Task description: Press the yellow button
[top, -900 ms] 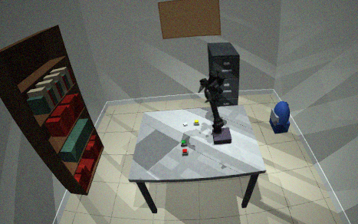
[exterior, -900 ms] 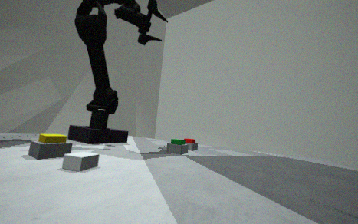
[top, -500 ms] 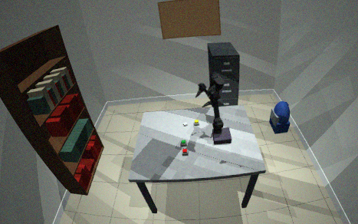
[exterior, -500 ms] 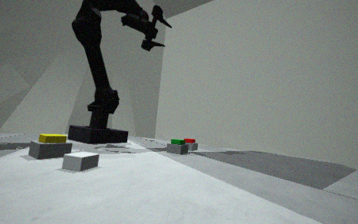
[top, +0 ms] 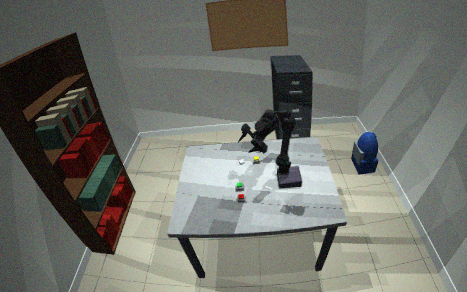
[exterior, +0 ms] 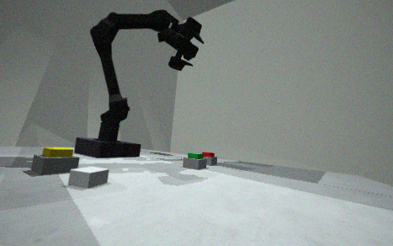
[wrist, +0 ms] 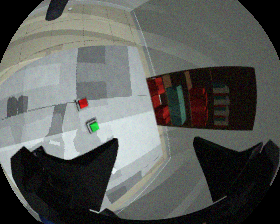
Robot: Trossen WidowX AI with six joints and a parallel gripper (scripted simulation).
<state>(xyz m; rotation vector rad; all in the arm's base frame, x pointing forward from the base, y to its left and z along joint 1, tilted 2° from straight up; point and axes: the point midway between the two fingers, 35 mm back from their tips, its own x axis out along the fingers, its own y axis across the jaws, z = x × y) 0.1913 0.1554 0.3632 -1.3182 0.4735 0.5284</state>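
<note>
Right now the yellow button is 350 mm below my gripper tip, 330 mm to the right of it and 20 mm behind it. Round my gripper tip: white block (370 mm below, 310 mm to the right, 90 mm ahead); then red button (350 mm below, 60 mm to the left, 40 mm ahead); then green button (350 mm below, 60 mm ahead, 50 mm to the right).
</note>
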